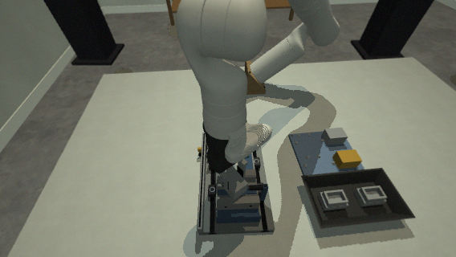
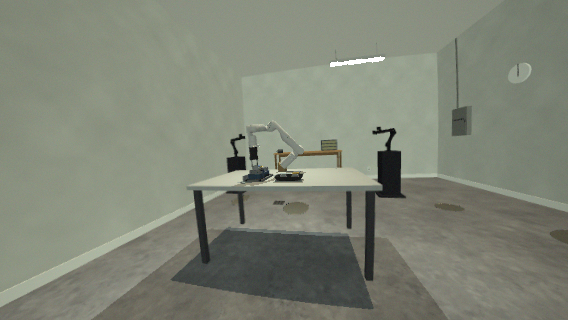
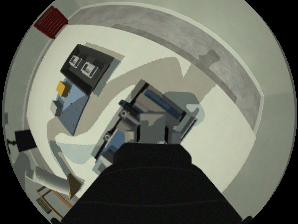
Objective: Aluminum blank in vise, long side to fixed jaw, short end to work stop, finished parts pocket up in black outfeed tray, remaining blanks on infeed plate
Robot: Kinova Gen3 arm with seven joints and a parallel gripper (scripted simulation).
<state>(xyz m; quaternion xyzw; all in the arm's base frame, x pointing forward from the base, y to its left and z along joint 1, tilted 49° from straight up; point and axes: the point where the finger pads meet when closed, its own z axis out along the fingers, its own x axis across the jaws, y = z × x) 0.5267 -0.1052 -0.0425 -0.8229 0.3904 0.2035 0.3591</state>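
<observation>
Now: the gray aluminum blank 3 cm below my hand. From my hand the other things lie so: yellow brass blank 13 cm behind, 35 cm to the left, 11 cm below.
</observation>
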